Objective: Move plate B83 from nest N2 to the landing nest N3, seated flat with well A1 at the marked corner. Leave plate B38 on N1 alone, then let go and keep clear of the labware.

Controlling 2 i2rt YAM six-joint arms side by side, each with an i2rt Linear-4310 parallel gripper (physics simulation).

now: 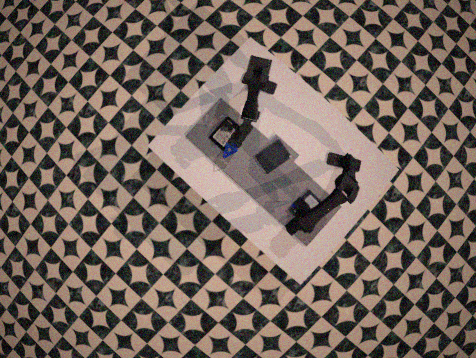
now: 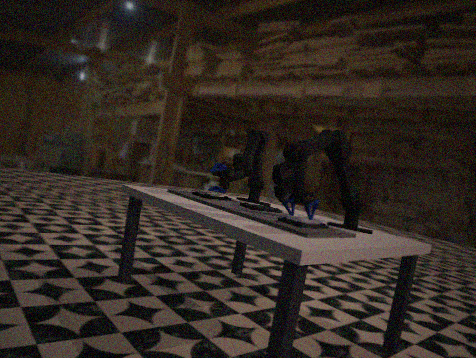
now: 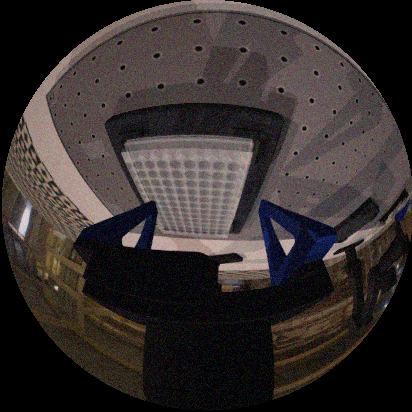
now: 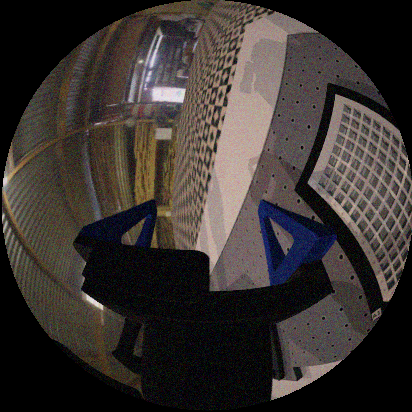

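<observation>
A clear plate with round wells (image 1: pixel 311 201) (image 3: pixel 190 190) sits in a black nest (image 3: pixel 195 119). My left gripper (image 2: pixel 301 216) (image 3: pixel 207 205) is open above it, with its fingertips apart on either side and no plate held. A pale plate with square wells (image 1: pixel 223 136) (image 4: pixel 372 165) sits in another black nest (image 4: pixel 318 140), which has an A1 tag (image 4: pixel 376 314) by one corner. My right gripper (image 1: pixel 230 150) (image 2: pixel 218 179) (image 4: pixel 207 204) is open and empty beside that nest. The middle nest (image 1: pixel 273 155) (image 3: pixel 357 220) holds no plate. The plate numbers cannot be read.
The nests stand in a row on a grey perforated board (image 1: pixel 240 165) (image 3: pixel 175 65) on a pale table (image 1: pixel 350 125) (image 2: pixel 295 247). The right arm (image 1: pixel 252 100) rises behind the board between the left and middle nests. The left arm (image 1: pixel 325 205) reaches over the right-hand nest.
</observation>
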